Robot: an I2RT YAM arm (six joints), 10 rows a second.
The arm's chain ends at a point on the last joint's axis. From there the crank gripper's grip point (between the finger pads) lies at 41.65 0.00 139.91 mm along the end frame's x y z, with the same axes.
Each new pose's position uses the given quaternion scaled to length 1; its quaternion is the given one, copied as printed.
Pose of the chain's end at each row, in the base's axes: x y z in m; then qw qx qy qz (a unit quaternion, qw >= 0):
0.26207 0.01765 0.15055 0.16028 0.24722 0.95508 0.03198
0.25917 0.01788 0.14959 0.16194 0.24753 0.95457 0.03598
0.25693 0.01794 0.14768 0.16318 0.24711 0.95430 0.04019
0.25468 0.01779 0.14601 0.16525 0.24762 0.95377 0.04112
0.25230 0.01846 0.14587 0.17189 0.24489 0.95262 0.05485
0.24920 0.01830 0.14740 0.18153 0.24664 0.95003 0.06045
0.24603 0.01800 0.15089 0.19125 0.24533 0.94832 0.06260
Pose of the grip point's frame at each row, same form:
0.27270 0.03520 0.00602 0.16028 0.24722 0.95508 0.03198
0.27056 0.03644 0.00525 0.16194 0.24753 0.95457 0.03598
0.26894 0.03758 0.00353 0.16318 0.24711 0.95430 0.04019
0.26736 0.03755 0.00193 0.16525 0.24762 0.95377 0.04112
0.26768 0.04152 0.00255 0.17189 0.24489 0.95262 0.05485
0.26779 0.04227 0.00461 0.18153 0.24664 0.95003 0.06045
0.26749 0.04186 0.00848 0.19125 0.24533 0.94832 0.06260

